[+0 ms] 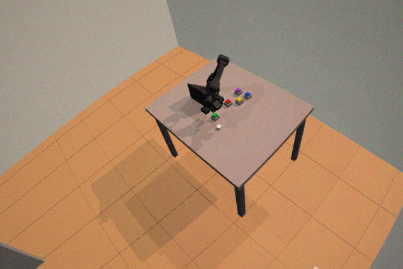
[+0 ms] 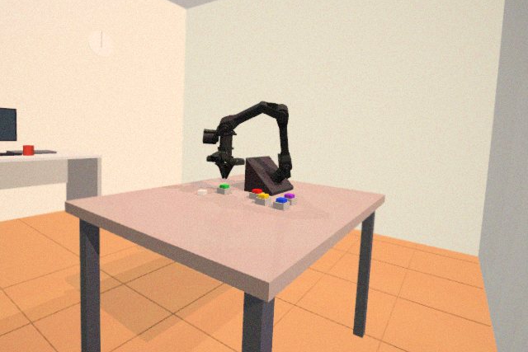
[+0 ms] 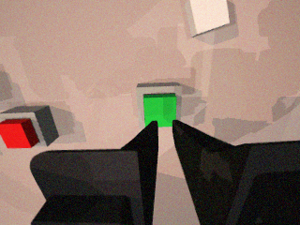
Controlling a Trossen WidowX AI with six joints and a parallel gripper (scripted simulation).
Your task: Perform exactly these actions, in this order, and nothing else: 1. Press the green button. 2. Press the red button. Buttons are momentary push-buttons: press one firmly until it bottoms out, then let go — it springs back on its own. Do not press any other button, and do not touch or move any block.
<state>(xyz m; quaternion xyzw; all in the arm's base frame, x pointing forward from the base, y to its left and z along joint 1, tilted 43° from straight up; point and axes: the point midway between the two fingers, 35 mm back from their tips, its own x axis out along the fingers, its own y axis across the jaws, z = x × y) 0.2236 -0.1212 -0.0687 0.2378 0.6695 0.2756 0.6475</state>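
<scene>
The green button is 40 mm below my gripper tip. The rest, counted from my gripper tip: small white block: 90 mm ahead, 60 mm below, 40 mm to the right; then yellow button: 240 mm to the left, 40 mm below, 20 mm ahead; then red button: 170 mm to the left, 40 mm below, 30 mm behind.
</scene>
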